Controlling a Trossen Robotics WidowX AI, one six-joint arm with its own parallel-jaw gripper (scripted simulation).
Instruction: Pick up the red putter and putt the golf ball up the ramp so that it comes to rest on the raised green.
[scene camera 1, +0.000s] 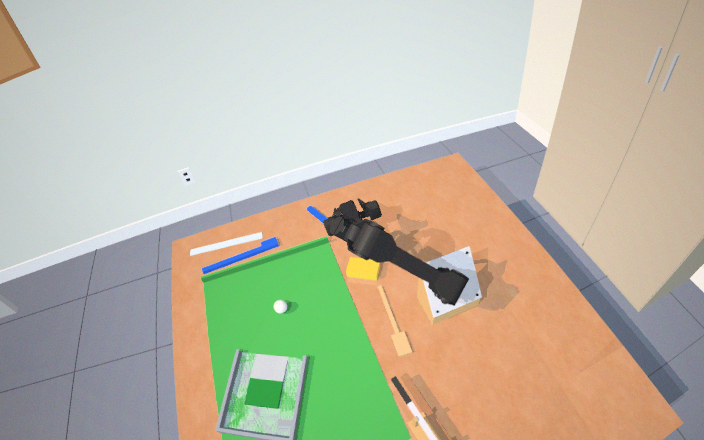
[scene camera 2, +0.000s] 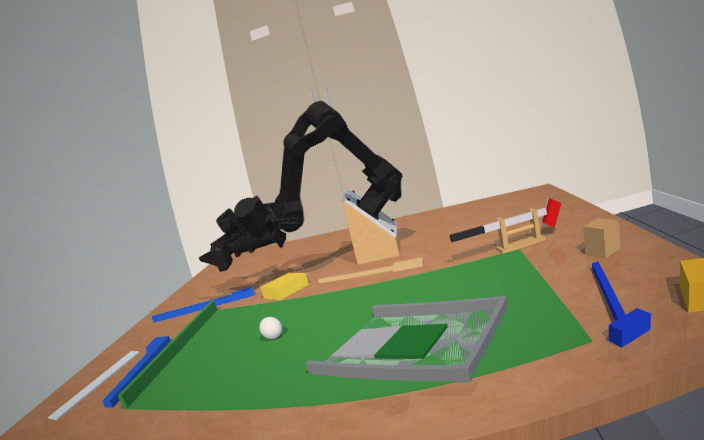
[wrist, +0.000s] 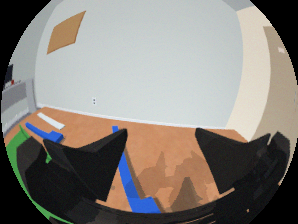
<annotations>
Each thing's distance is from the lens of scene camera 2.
my gripper (scene camera 2: 205, 252): 1.23 m
blue mallet (scene camera 2: 626, 328): 0.60 m
yellow block (scene camera 2: 287, 284): 1.12 m
blue stick (scene camera 2: 199, 306): 1.21 m
The marked spots on the blue mallet and the blue stick are 0.98 m apart.
</annotations>
